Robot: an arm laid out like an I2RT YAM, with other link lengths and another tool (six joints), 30 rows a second.
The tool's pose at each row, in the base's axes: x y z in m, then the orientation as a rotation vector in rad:
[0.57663 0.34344 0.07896 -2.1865 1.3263 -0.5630]
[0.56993 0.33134 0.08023 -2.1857 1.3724 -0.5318]
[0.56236 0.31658 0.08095 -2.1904 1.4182 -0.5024]
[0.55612 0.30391 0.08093 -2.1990 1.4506 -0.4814]
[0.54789 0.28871 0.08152 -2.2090 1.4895 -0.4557]
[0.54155 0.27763 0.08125 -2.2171 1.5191 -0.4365]
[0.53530 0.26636 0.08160 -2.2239 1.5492 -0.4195]
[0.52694 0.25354 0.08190 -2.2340 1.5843 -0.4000]
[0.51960 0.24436 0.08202 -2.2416 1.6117 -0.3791]
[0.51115 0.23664 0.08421 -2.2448 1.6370 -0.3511]
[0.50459 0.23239 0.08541 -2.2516 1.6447 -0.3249]
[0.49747 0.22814 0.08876 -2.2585 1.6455 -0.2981]
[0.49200 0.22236 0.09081 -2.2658 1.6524 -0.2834]
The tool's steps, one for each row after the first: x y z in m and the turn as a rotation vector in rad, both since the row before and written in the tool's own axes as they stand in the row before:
[0.00804 0.00847 -0.00752 -0.0293 -0.0028 0.0307]
[0.01030 0.01036 -0.00789 -0.0333 -0.0001 0.0269]
[0.00915 0.00905 -0.00582 -0.0278 0.0014 0.0160]
[0.01090 0.01109 -0.00756 -0.0335 0.0016 0.0192]
[0.00796 0.00875 -0.00480 -0.0259 0.0019 0.0140]
[0.00832 0.00843 -0.00508 -0.0247 0.0034 0.0143]
[0.00919 0.01067 -0.00600 -0.0304 0.0051 0.0153]
[0.00628 0.00884 -0.00453 -0.0253 0.0006 0.0127]
[0.00468 0.00851 -0.00645 -0.0236 -0.0059 0.0147]
[0.00204 0.00639 -0.00419 -0.0169 -0.0107 0.0039]
[0.00182 0.00609 -0.00629 -0.0139 -0.0138 0.0005]
[0.00374 0.00565 -0.00466 -0.0133 -0.0036 0.0018]

